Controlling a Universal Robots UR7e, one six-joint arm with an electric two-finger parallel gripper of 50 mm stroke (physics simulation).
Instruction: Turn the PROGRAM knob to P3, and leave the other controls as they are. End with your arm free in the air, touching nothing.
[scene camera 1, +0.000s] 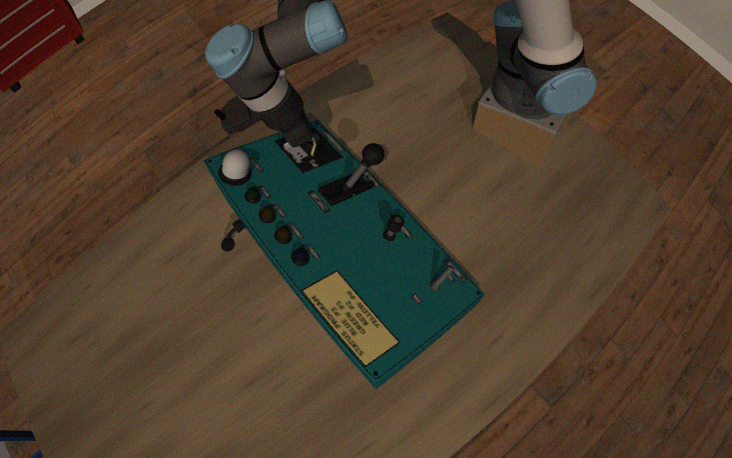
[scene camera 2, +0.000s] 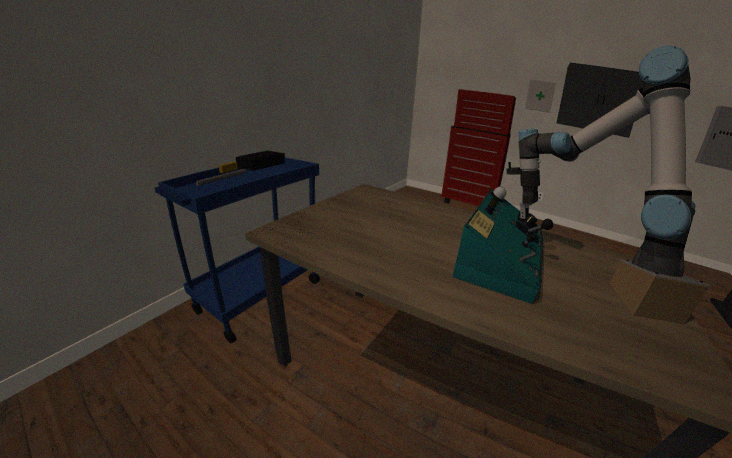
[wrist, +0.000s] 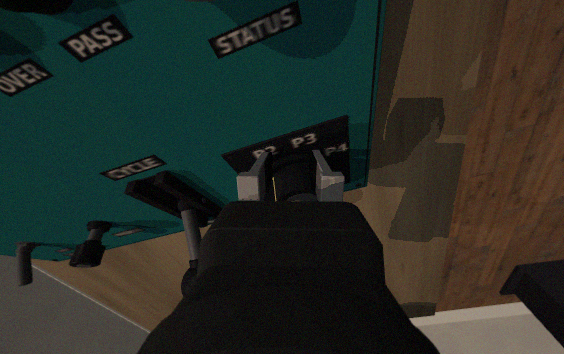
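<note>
The black PROGRAM knob sits on its dark scale plate near one end of the teal console. My gripper is shut on the knob, one finger on each side. In the wrist view P2, P3 and P4 show beyond the fingers; P1 does not show. The knob's thin yellow line stands nearly upright beside the left finger. Part of the knob is hidden by the gripper, so I cannot tell exactly which label the line points to.
The ball-topped CYCLE lever stands close beside the gripper. A white dome, several round buttons, a small black control and a grey lever are also on the console. A yellow chart lies on its face.
</note>
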